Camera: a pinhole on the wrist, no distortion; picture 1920 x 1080 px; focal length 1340.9 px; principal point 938.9 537.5 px. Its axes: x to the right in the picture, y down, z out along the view. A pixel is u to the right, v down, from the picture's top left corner.
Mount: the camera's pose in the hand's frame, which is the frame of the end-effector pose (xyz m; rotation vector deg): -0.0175 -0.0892 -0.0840 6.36 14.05 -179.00
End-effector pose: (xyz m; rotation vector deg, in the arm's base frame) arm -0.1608 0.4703 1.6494 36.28 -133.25 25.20
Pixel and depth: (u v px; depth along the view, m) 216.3 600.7 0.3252
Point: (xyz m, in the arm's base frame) -0.2925 0.1844 1.5874
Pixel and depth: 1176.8 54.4 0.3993
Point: -0.2498 0.3478 1.3367
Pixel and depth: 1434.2 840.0 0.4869
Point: -0.0522 0.1474 1.2680
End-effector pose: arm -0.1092 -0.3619 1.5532 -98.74 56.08 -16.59
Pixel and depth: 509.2 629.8 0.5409
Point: 0.3456 -0.1207 1.5298
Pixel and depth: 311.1 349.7 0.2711
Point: 0.1140 -0.2848 1.5350
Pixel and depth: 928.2 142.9 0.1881
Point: -0.0301 -0.2601 1.5746
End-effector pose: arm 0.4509 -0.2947 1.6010 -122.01 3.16 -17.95
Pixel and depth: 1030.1 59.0 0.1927
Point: 0.4316 -0.1645 1.5749
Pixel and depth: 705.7 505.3 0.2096
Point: 0.4760 -0.1279 1.6340
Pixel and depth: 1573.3 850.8 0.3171
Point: 0.3017 0.0211 1.6326
